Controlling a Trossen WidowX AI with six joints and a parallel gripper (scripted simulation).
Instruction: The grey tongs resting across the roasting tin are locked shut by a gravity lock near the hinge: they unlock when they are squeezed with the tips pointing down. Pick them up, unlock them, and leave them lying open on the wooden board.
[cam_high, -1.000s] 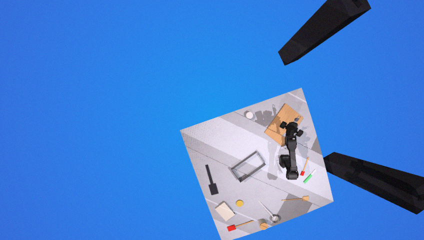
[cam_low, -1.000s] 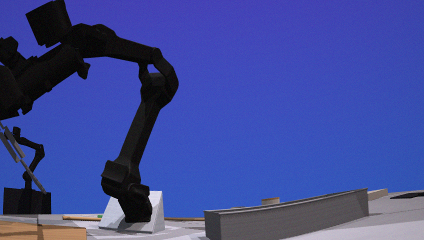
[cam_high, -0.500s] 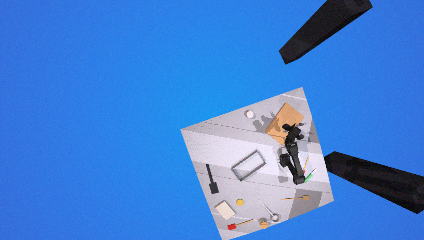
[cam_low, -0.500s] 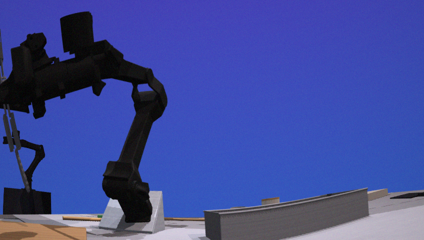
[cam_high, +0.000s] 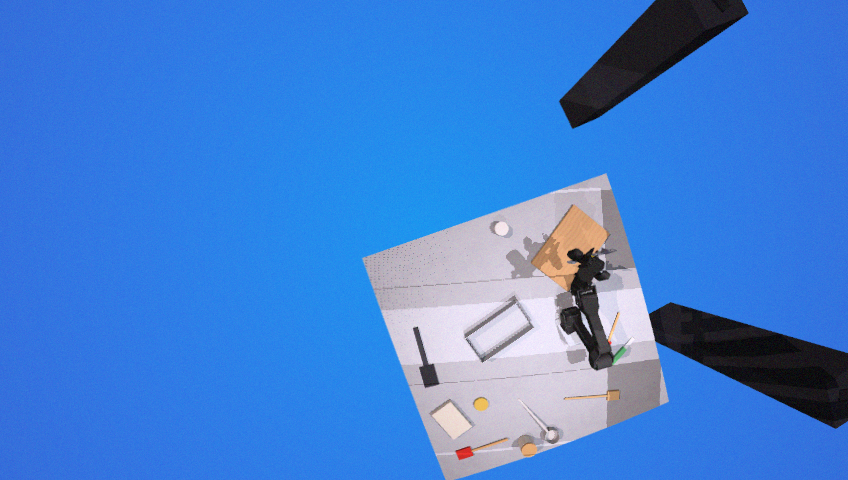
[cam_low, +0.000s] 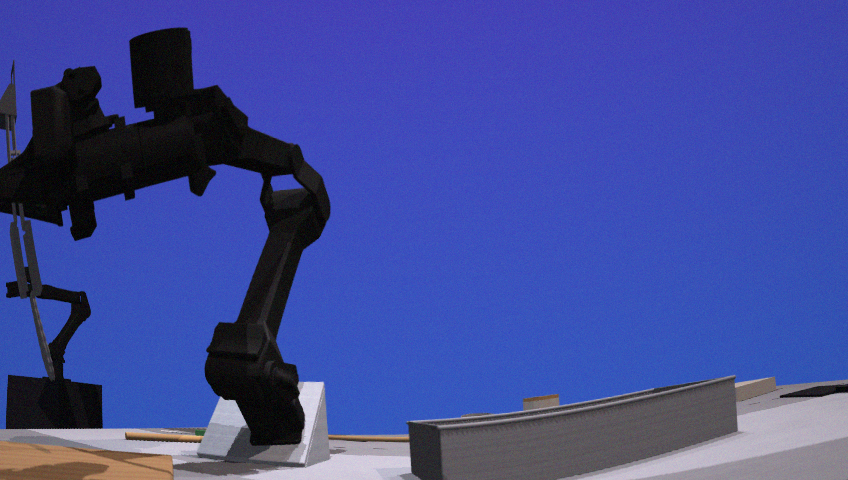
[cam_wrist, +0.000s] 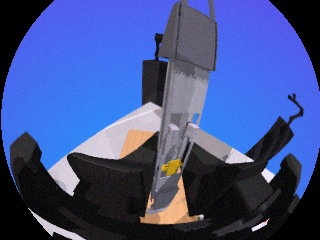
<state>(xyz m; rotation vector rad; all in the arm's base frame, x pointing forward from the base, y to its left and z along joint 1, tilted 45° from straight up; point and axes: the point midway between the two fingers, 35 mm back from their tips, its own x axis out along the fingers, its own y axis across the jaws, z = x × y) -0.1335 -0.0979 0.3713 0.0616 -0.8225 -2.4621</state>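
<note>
The yellow lock piece lies 3 cm ahead of my gripper tip, 2 cm to the left of it and 1 cm above it. From my gripper tip the other things lie so: green-handled tool 5 cm behind, 61 cm to the left, 21 cm below; grey roasting tin 50 cm ahead, 22 cm to the left, 19 cm below; wooden board 1 cm ahead, 21 cm below.
</note>
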